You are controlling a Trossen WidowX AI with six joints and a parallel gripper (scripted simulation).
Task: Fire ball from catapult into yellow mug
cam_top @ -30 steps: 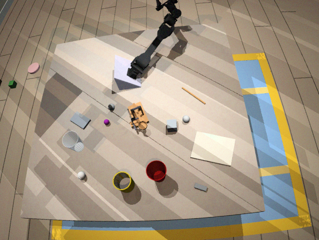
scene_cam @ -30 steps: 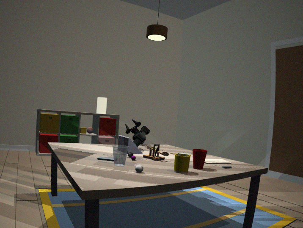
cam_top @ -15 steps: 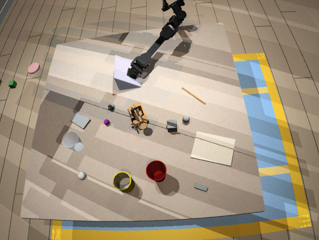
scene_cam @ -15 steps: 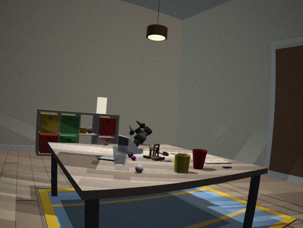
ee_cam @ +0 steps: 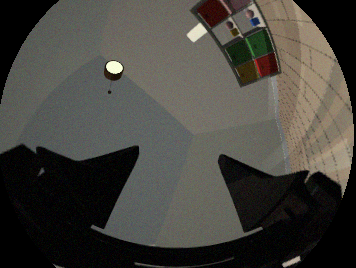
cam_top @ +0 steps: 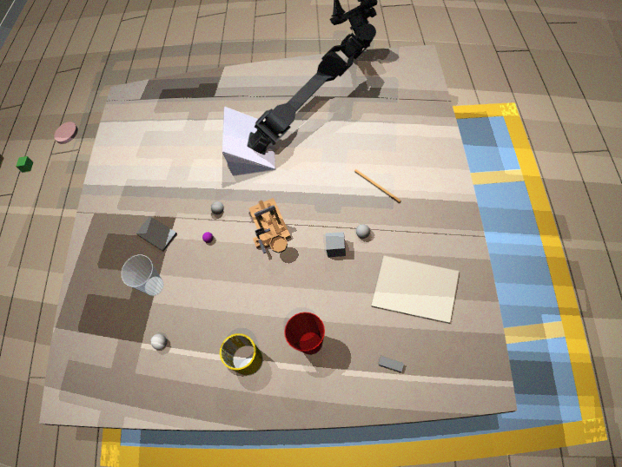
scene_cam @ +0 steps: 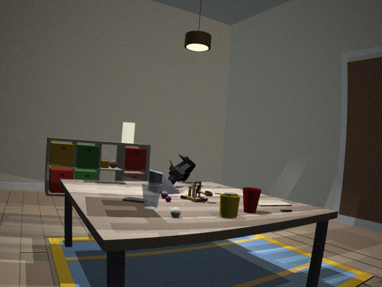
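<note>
Now: gripper tip 890 mm short of the wooden catapult, 210 mm to the left of it and 150 mm above it. Also, from my gripper tip: purple ball (910 mm ahead, 400 mm to the right, 180 mm below); stick (730 mm ahead, 190 mm below, 90 mm to the left); grey cube (940 mm ahead, 170 mm below, 20 mm to the right).
</note>
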